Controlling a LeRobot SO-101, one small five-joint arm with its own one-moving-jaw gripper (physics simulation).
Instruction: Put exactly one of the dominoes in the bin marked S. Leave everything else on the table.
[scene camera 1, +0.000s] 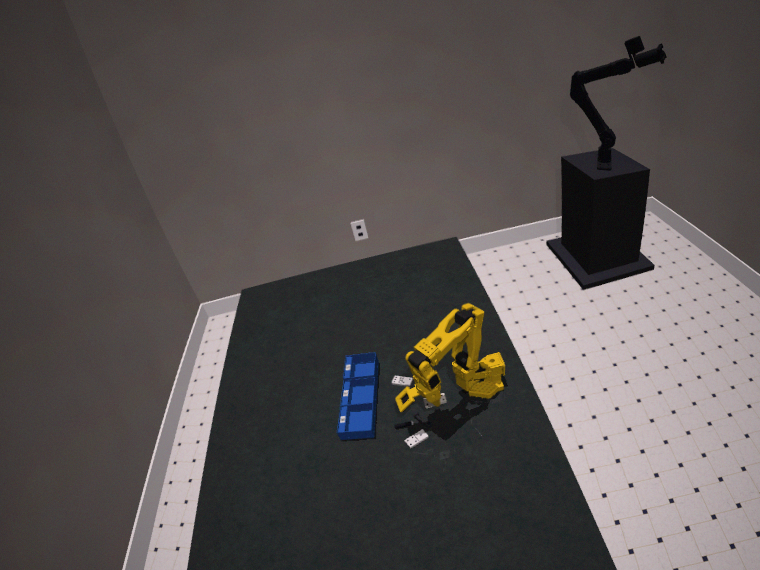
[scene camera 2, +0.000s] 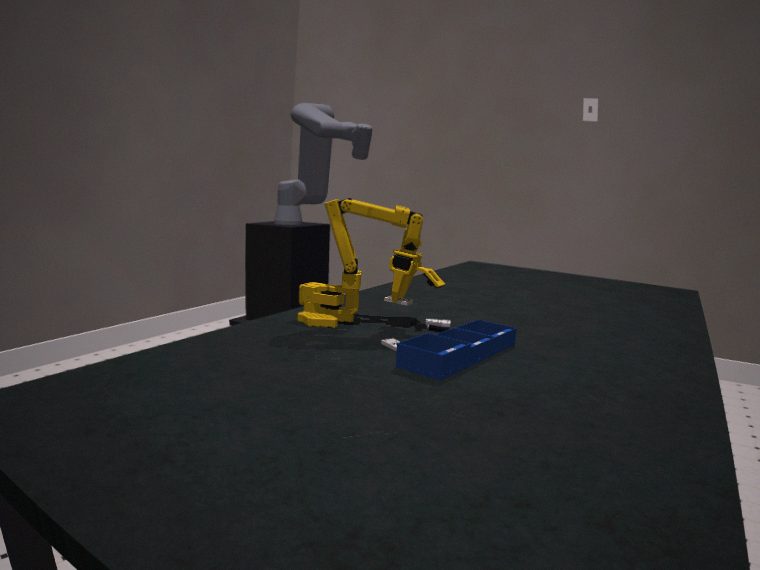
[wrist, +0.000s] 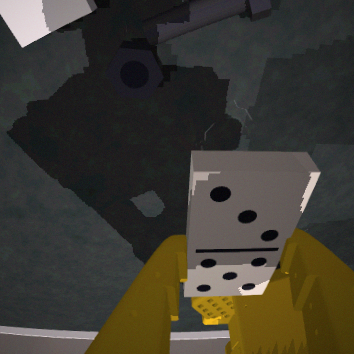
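Where they show: hand, tool point: (scene camera 1: 437, 403) (scene camera 2: 399, 298) (wrist: 186, 251); arm's base, link origin: (scene camera 1: 475, 384) (scene camera 2: 334, 322).
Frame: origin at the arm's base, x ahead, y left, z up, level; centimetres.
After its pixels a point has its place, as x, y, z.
Note:
My gripper (scene camera 1: 434, 402) (scene camera 2: 399, 298) @[10.8, 7.2, 5.3] (wrist: 236, 242) is shut on a white domino (scene camera 1: 442, 400) @[9.5, 6.8, 5.6] (scene camera 2: 406, 301) @[13.4, 5.1, 5.4] (wrist: 247, 200) @[12.9, 6.1, 5.4], with a jaw on each long side. It holds the domino above the table, on the robot's side of the bins. The domino shows three dots and five dots in the wrist view. A second domino (scene camera 1: 402, 380) @[17.8, -6.6, 0.7] (scene camera 2: 389, 343) @[17.2, -7.6, 0.7] lies beside the bins. A third domino (scene camera 1: 416, 438) @[17.3, 12.3, 0.8] (scene camera 2: 438, 322) @[17.8, 11.2, 0.7] lies farther along the table. The blue three-compartment bin (scene camera 1: 357, 436) @[30.8, 8.4, 1.1] (scene camera 2: 420, 360) @[27.7, -16.7, 2.2] has small white labels; their letters are too small to read.
A dark bolt (scene camera 1: 403, 424) (wrist: 205, 19) lies on the table between the gripper and the third domino. A dark hex nut (wrist: 135, 72) @[13.8, 8.7, 0.9] lies near it in the wrist view. Another arm stands on a black pedestal (scene camera 1: 601, 214) (scene camera 2: 285, 266) beyond the table (scene camera 1: 294, 490) @[47.0, 19.9, 0.0] (scene camera 2: 368, 490) @[38.6, -48.6, 0.0].

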